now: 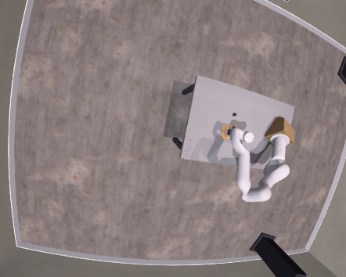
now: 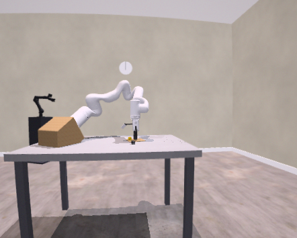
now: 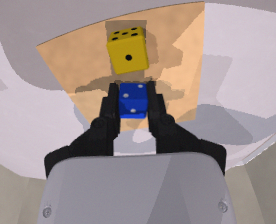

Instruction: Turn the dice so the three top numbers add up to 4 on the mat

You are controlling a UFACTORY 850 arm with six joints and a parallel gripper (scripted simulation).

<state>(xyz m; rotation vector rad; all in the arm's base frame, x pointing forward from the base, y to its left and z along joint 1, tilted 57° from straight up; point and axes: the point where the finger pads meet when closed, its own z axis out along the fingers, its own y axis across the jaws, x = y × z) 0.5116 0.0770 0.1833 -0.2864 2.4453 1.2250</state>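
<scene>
Now: the blue die 10 mm below my hand. From my hand the other things lie so: yellow die (40 mm behind, 20 mm to the right, 10 mm below); tan mat (30 mm below); black die (170 mm to the right, 30 mm ahead, 20 mm below).
</scene>
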